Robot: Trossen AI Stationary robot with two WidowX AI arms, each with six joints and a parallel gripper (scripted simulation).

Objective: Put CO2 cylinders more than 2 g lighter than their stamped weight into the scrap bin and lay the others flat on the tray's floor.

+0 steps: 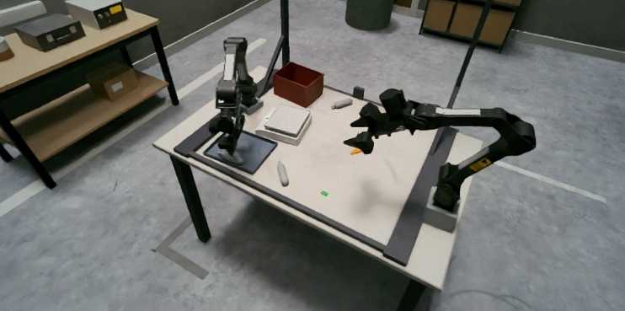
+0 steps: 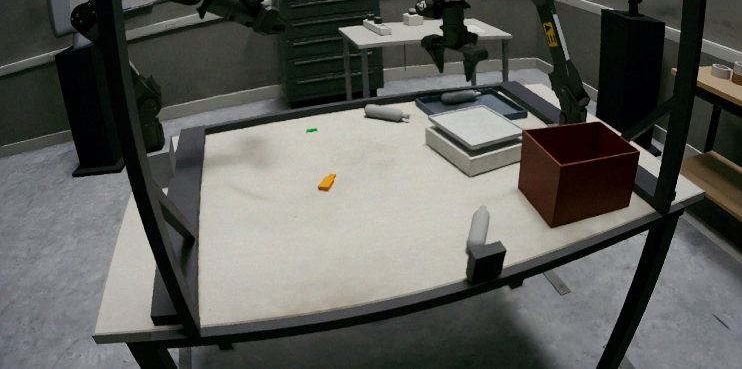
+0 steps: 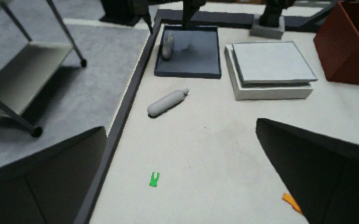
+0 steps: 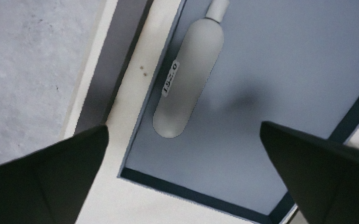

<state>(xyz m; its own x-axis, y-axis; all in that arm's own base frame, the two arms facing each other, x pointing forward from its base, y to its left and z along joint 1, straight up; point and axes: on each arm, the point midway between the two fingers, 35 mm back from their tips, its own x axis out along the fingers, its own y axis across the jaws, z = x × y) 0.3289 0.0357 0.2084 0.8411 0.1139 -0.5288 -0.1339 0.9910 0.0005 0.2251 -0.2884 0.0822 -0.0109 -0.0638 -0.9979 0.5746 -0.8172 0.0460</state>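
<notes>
The blue-grey tray is 5 cm behind my right hand, 3 cm to the right of it and 11 cm below it. Round my right hand: small green piece (10 cm behind, 37 cm to the left, 11 cm below); then red scrap bin (52 cm behind, 12 cm to the right, 8 cm below); then small orange piece (36 cm behind, 34 cm to the left, 11 cm below).
</notes>
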